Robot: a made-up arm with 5 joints. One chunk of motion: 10 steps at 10 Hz.
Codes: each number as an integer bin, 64 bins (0 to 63) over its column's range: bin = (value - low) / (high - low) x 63, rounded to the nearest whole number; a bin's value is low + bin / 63 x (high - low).
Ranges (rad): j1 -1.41..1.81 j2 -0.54..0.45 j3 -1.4..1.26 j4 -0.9..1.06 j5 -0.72..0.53
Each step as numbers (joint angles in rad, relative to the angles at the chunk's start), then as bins.
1 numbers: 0.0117 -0.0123 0.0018 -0.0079 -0.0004
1 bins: 28 34 33 29 36
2 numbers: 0.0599 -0.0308 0.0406 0.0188 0.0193
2 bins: 29 32 34 30 37
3 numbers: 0.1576 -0.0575 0.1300 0.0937 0.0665
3 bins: 31 31 36 32 40
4 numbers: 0.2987 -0.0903 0.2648 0.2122 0.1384
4 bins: 33 29 39 36 43
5 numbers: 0.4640 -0.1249 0.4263 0.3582 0.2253
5 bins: 37 26 43 40 48
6 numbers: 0.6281 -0.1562 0.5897 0.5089 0.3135
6 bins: 40 24 47 45 52
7 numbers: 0.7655 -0.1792 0.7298 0.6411 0.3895
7 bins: 43 23 50 50 56
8 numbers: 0.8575 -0.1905 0.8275 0.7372 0.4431
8 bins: 44 22 53 53 59
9 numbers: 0.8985 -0.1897 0.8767 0.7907 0.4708
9 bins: 45 22 54 54 60
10 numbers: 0.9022 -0.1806 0.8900 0.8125 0.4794
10 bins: 45 23 54 55 60
